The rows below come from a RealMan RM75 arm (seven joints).
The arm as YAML. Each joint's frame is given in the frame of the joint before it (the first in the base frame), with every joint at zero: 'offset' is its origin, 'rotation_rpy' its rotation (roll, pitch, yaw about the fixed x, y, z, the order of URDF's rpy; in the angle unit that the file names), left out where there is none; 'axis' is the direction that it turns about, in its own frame. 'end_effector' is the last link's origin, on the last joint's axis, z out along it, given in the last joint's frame.
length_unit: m
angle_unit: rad
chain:
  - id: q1
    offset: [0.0, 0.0, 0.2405]
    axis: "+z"
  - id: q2
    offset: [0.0, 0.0, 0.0]
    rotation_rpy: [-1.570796, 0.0, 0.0]
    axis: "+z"
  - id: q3
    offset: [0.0, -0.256, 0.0]
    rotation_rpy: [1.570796, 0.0, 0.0]
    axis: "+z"
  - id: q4
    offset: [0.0, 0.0, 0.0]
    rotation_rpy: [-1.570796, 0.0, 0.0]
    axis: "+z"
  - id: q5
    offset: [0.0, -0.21, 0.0]
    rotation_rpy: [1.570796, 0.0, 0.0]
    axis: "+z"
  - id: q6
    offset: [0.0, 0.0, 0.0]
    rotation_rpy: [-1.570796, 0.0, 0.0]
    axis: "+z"
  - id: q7
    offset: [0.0, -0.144, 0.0]
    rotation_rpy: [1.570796, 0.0, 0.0]
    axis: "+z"
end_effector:
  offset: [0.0, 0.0, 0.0]
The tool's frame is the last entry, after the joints.
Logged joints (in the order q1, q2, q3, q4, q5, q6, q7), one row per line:
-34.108 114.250 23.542 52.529 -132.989 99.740 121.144
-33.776 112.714 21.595 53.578 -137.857 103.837 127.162
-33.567 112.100 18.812 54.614 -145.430 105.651 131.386
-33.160 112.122 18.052 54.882 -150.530 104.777 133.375
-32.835 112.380 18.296 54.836 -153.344 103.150 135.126
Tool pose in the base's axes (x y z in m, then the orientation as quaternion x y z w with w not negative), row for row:
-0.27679 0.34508 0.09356 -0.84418 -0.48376 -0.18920 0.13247
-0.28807 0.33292 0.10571 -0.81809 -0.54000 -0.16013 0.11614
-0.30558 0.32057 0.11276 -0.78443 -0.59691 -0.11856 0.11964
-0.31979 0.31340 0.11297 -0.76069 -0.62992 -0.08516 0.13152
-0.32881 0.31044 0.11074 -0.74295 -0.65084 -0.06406 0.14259
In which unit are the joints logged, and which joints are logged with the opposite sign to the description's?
The joints are logged in degrees. Opposite sign: q2, q5, q7.
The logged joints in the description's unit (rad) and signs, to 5 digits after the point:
-0.59530 -1.99404 0.41089 0.91680 2.32110 1.74079 -2.11436
-0.58950 -1.96723 0.37690 0.93511 2.40606 1.81230 -2.21940
-0.58585 -1.95651 0.32833 0.95319 2.53823 1.84396 -2.29312
-0.57875 -1.95690 0.31507 0.95787 2.62724 1.82870 -2.32783
-0.57308 -1.96140 0.31933 0.95707 2.67636 1.80031 -2.35839

